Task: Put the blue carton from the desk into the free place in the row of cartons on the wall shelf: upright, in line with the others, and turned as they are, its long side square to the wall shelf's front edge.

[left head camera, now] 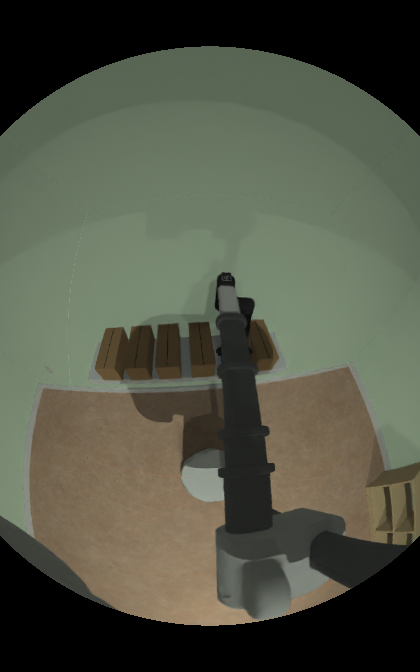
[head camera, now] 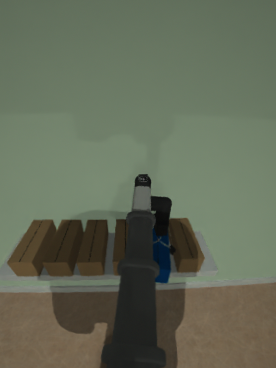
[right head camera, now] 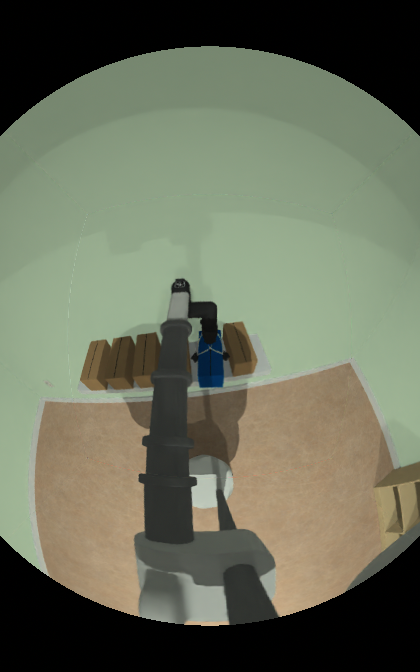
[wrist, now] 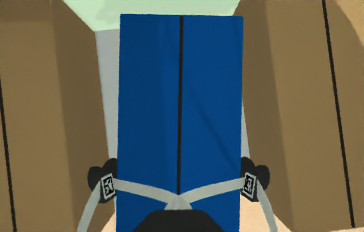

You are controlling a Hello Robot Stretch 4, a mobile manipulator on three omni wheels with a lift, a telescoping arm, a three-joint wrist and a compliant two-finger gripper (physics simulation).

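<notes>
The blue carton [head camera: 162, 271] [right head camera: 211, 376] [wrist: 212, 100] is upright between my gripper's fingers. My gripper [right head camera: 210, 356] [wrist: 179, 171] is shut on it, a fingertip at each long side. It is over the gap between the fourth brown carton [left head camera: 202, 350] and the rightmost brown carton [head camera: 186, 245] [right head camera: 240, 348] [wrist: 305, 110]. Its near end reaches past the front edge of the wall shelf [head camera: 209, 265] [right head camera: 261, 361] [wrist: 106, 65]. In the wrist view it is turned a few degrees from its neighbours, with narrow gaps beside it. Its underside is hidden; I cannot tell if it touches the shelf. The arm hides it in the left head view.
Three more brown cartons stand at the left, including one [head camera: 93, 247] [left head camera: 168, 350] [right head camera: 146, 360]. The wall is close behind the shelf. A round pale object [left head camera: 202, 482] [right head camera: 205, 495] is below on the floor side. A tan compartment unit [left head camera: 373, 510] [right head camera: 384, 515] is at right.
</notes>
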